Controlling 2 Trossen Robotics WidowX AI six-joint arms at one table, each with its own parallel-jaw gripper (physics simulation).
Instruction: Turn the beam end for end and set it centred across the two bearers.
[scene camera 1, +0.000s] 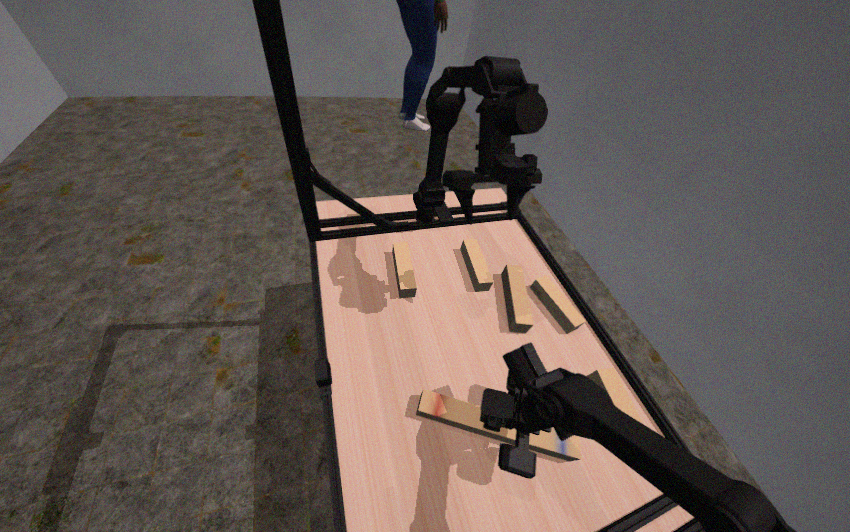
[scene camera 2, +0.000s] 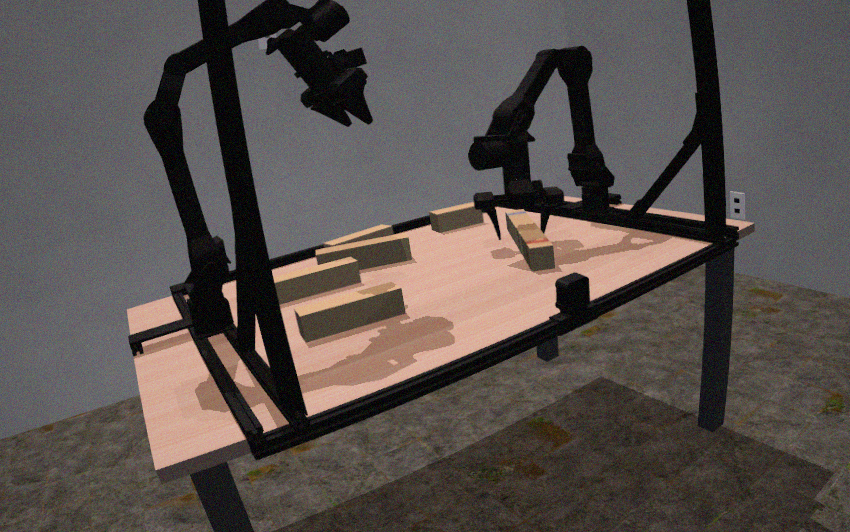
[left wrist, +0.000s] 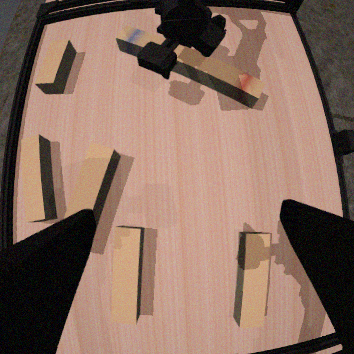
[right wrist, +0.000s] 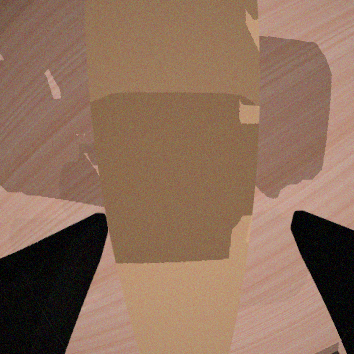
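Seen in the pictures: left gripper, fingertip midpoint: (scene camera 1: 490, 222) (scene camera 2: 359, 124) (left wrist: 188, 214); right gripper, fingertip midpoint: (left wrist: 176, 63) (right wrist: 201, 222); left arm's base, link origin: (scene camera 1: 424, 217) (scene camera 2: 213, 329); right arm's base, link origin: (scene camera 2: 596, 210).
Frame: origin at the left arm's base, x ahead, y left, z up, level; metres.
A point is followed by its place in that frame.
Observation:
The long wooden beam (scene camera 1: 463, 415) {x 0.619, y -0.106, z 0.025 m} (scene camera 2: 532, 237) {x 0.601, y -0.118, z 0.025 m} (left wrist: 225, 72) {x 0.608, y -0.112, z 0.025 m} (right wrist: 175, 175) {x 0.648, y -0.049, z 0.025 m} lies flat on the table, its red band toward the open side and its blue band toward the wall side. My right gripper (scene camera 1: 521, 417) (scene camera 2: 521, 235) {x 0.656, y -0.016, z -0.004 m} (right wrist: 201, 222) {x 0.656, y -0.016, z -0.004 m} is open and empty, low over the beam near its middle, one finger on each side with gaps. Two short blocks lying parallel, apparently the bearers, are one block (scene camera 1: 404, 269) {x 0.227, y -0.131, z 0.025 m} (scene camera 2: 351, 313) {x 0.202, y -0.148, z 0.007 m} (left wrist: 254, 290) {x 0.193, y -0.125, z 0.025 m} and another block (scene camera 1: 476, 263) {x 0.245, y 0.086, z 0.025 m} (scene camera 2: 319, 280) {x 0.233, y 0.073, z 0.006 m} (left wrist: 126, 275) {x 0.235, y 0.092, z 0.025 m}. My left gripper (scene camera 1: 491, 216) {x 0.335, y -0.003, z 0.286 m} (scene camera 2: 359, 119) {x 0.335, y -0.003, z 0.286 m} (left wrist: 188, 214) {x 0.335, y -0.003, z 0.286 m} is open and empty, high above the table.
Beside them lie a slanted block (scene camera 1: 517, 297) {x 0.384, y 0.150, z 0.031 m} (scene camera 2: 369, 250) {x 0.374, y 0.137, z 0.019 m} (left wrist: 95, 175) {x 0.407, y 0.140, z 0.031 m}, a block near the wall-side rail (scene camera 1: 556, 305) {x 0.428, y 0.259, z 0.021 m} (left wrist: 34, 180) {x 0.406, y 0.270, z 0.025 m} and a block (scene camera 2: 456, 219) {x 0.665, y 0.244, z 0.005 m} (left wrist: 54, 62) {x 0.672, y 0.258, z 0.028 m} close to the beam's blue end. A black frame post (scene camera 1: 285, 119) {x 0.031, y -0.369, z 0.349 m} (scene camera 2: 235, 156) {x 0.024, y -0.380, z 0.290 m} rises at the table's left-arm end.

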